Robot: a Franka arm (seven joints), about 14 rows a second.
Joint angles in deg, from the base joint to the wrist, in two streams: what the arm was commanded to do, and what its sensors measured. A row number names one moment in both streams.
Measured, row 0: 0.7, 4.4, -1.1, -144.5, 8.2, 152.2, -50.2
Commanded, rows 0 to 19: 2.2, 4.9, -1.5, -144.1, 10.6, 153.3, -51.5; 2.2, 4.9, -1.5, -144.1, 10.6, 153.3, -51.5; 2.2, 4.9, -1.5, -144.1, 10.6, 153.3, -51.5; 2.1, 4.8, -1.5, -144.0, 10.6, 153.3, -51.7; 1.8, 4.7, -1.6, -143.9, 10.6, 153.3, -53.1; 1.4, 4.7, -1.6, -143.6, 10.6, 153.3, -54.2; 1.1, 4.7, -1.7, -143.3, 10.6, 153.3, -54.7; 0.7, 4.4, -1.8, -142.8, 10.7, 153.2, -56.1; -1.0, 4.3, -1.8, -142.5, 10.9, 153.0, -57.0; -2.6, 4.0, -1.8, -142.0, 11.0, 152.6, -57.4; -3.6, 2.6, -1.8, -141.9, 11.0, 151.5, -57.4; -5.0, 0.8, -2.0, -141.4, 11.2, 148.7, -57.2; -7.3, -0.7, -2.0, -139.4, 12.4, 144.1, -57.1; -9.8, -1.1, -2.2, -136.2, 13.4, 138.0, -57.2; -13.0, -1.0, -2.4, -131.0, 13.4, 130.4, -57.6; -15.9, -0.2, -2.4, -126.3, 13.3, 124.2, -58.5; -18.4, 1.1, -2.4, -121.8, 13.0, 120.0, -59.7; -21.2, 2.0, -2.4, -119.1, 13.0, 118.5, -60.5; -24.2, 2.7, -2.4, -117.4, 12.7, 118.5, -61.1; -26.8, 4.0, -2.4, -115.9, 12.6, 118.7, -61.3
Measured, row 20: -22.0, 0.0, -3.0, -120.6, 11.8, 120.0, -59.4
